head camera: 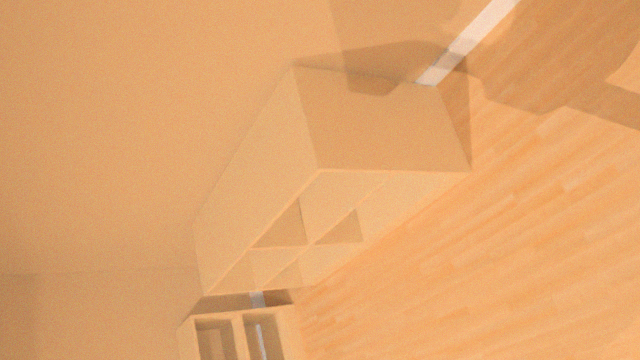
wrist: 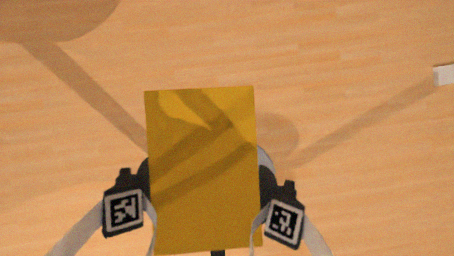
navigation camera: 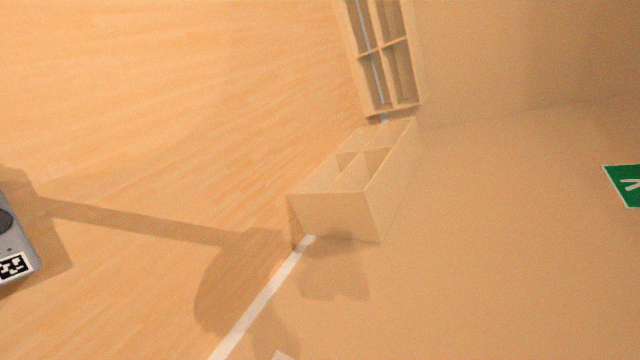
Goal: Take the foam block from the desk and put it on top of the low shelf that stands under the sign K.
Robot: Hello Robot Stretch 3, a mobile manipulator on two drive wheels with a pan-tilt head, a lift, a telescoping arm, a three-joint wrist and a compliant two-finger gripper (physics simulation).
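Frame: origin at the robot's base, x ahead, y left, z up, level; centimetres.
Seen in the pictures: gripper, fingertip midpoint: (wrist: pixel 208 178).
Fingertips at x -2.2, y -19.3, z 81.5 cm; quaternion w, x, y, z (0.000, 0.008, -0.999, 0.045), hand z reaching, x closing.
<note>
Offsets run from my fingertips to a thing's middle. "*": to the spot under its first point.
The yellow foam block @(dx +0.3, dy -1.7, dz +2.6 cm) (wrist: pixel 202 115) is held upright between the fingertips in the wrist view. My gripper (wrist: pixel 208 178) is shut on it, with a dark pad against each side. Wooden floor shows beneath the block. A low, light wooden shelf @(* dx +122.9, dy -31.1, dz -50.8 cm) (head camera: pixel 390 130) (navigation camera: pixel 335 212) with square compartments stands against the wall. Its flat top faces left in the tilted head view and right in the navigation view. A green sign (navigation camera: pixel 624 186) is on the wall above that shelf, cut off by the right edge, so its letter shows in part. The gripper does not show in the head or navigation view.
A second shelf unit (head camera: pixel 240 340) (navigation camera: pixel 420 75) stands just beyond the first, with a narrow gap between them. A white baseboard (head camera: pixel 480 30) (navigation camera: pixel 260 300) runs up to the near shelf. Part of my grey base (navigation camera: pixel 22 240) shows at the left. A white object (wrist: pixel 445 75) is at the wrist view's right edge.
</note>
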